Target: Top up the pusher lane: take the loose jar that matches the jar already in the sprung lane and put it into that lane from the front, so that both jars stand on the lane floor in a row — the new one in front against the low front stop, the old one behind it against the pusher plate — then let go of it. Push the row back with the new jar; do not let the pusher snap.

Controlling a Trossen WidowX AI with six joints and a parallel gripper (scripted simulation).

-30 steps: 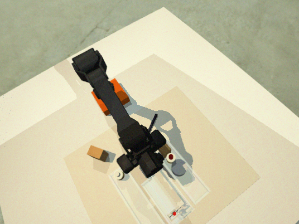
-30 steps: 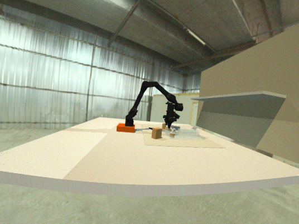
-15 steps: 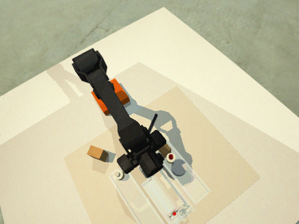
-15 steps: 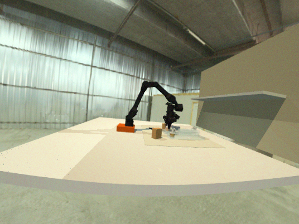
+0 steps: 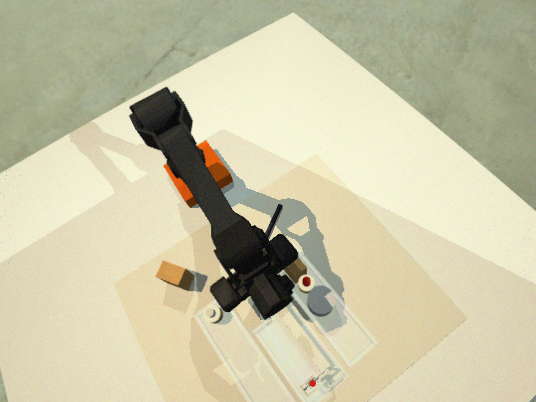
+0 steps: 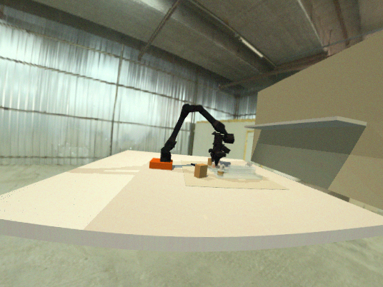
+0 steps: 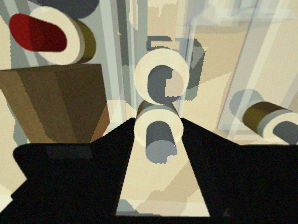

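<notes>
Now: gripper tip 20 mm short of the brown box and 80 mm to the right of it. Also, from my gripper tip: pale disc: 120 mm ahead, 70 mm to the left, 10 mm below; black rod: 90 mm behind, 110 mm to the left, 40 mm below.
</notes>
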